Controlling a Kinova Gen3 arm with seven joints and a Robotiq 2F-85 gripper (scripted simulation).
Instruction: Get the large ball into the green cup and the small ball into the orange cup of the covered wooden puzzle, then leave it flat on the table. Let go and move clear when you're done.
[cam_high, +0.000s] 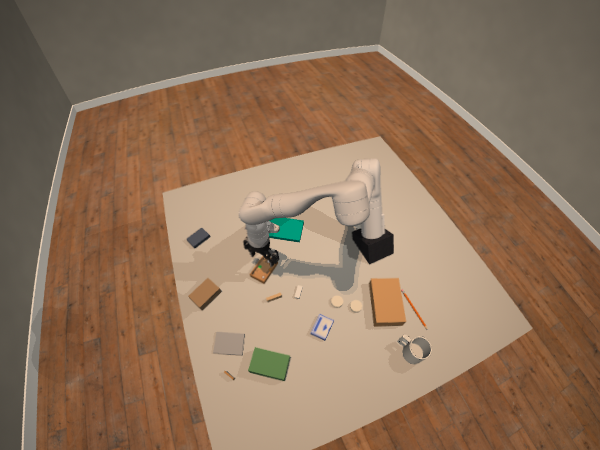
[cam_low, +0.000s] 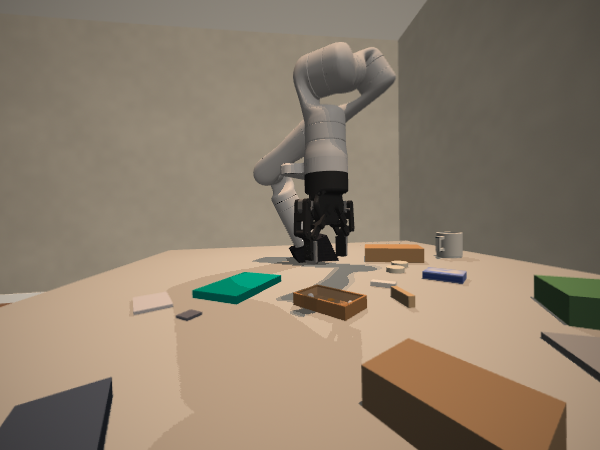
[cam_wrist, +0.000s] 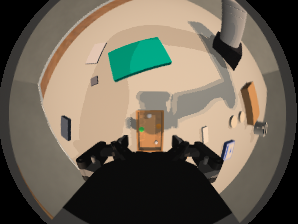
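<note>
Right now my hand is 8 cm above the covered wooden puzzle. Also, from my hand: teal slab (12 cm behind, 18 cm to the right, 8 cm below); then white block (11 cm behind, 14 cm to the left, 8 cm below); then small wooden block (1 cm behind, 13 cm to the left, 8 cm below).
</note>
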